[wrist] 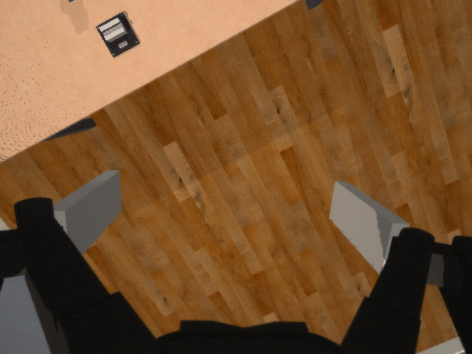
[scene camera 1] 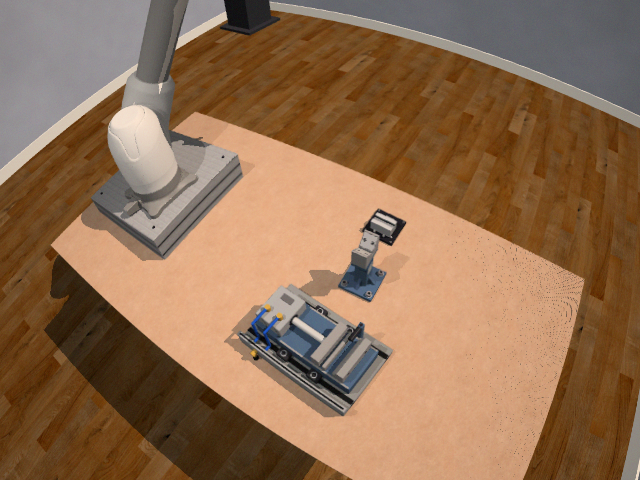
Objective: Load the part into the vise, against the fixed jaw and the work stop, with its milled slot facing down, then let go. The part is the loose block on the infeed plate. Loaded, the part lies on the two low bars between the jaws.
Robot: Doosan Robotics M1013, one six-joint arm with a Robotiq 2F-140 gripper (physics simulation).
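Pixels of known places: gripper, fingertip midpoint: [wrist: 229,195]; arm's base, origin of the base link: [scene camera 1: 160,187].
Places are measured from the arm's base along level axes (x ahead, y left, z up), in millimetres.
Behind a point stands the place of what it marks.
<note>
The part [scene camera 1: 383,224] {x 581, y 291, z -51 mm} [wrist: 114,31] {x 572, y 308, z -50 mm} is a light grey block on the black infeed plate [scene camera 1: 398,227] {x 609, y 328, z -81 mm} [wrist: 116,51] {x 600, y 348, z -81 mm}. A dark groove runs along its upper side, which looks like the slot facing up. The vise [scene camera 1: 295,334] {x 598, y -92, z -29 mm} stands near the table's front, with a moving jaw [scene camera 1: 329,345] {x 682, y -79, z 6 mm} on a rod, a fixed jaw [scene camera 1: 354,360] {x 743, y -77, z 7 mm} and a dark work stop [scene camera 1: 356,332] {x 710, y -22, z 6 mm} at the rear end of the gap. No block lies between the jaws. My gripper [wrist: 229,195] {x 382, y 639, z 677 mm} is open and empty, high up; floor shows between its fingers, and the plate is far off at the upper left. It is outside the scene view.
A stand with a blue base [scene camera 1: 361,282] {x 627, y 121, z -68 mm} and a grey angled top [scene camera 1: 364,250] {x 618, y 137, z 42 mm} rises between plate and vise. Blue hoses [scene camera 1: 262,324] bend at the vise's left end. The robot's base block [scene camera 1: 206,196] {x 128, y 73, z -29 mm} is at the table's left. The table's edge [wrist: 200,56] {x 377, y 445, z -103 mm} crosses the wrist view.
</note>
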